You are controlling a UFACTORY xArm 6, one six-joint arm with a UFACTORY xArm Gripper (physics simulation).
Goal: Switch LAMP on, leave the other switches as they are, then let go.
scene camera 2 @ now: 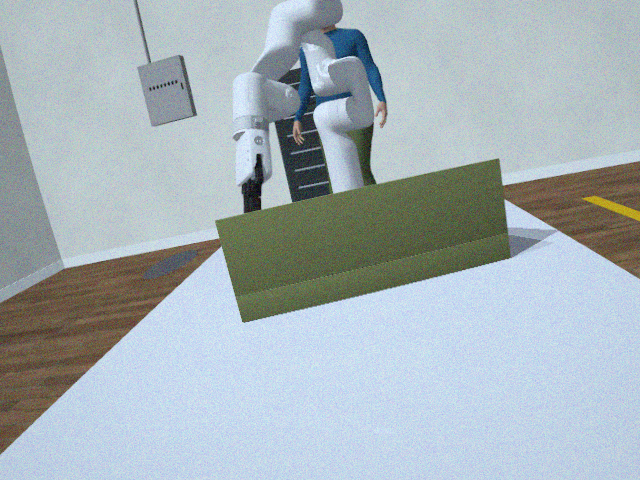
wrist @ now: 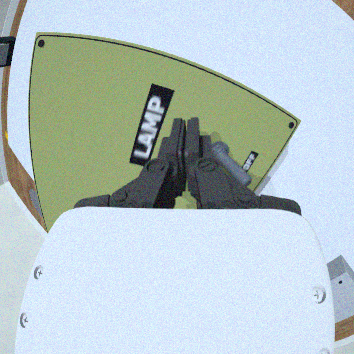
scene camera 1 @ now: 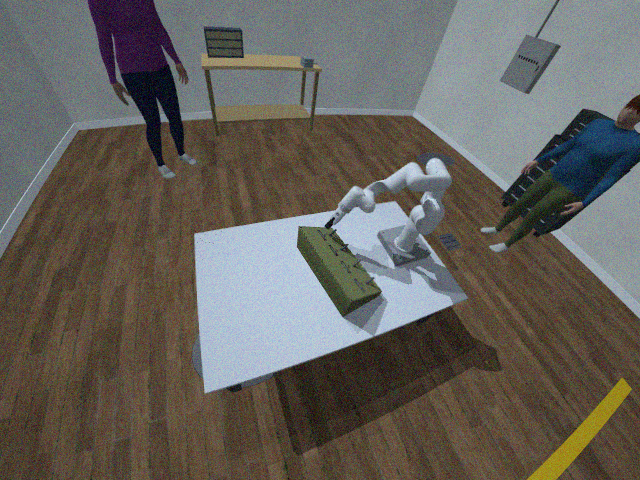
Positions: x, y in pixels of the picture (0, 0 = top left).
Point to a switch box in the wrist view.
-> At 98, 107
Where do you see a switch box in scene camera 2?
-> At 294, 256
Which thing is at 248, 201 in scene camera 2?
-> My gripper.
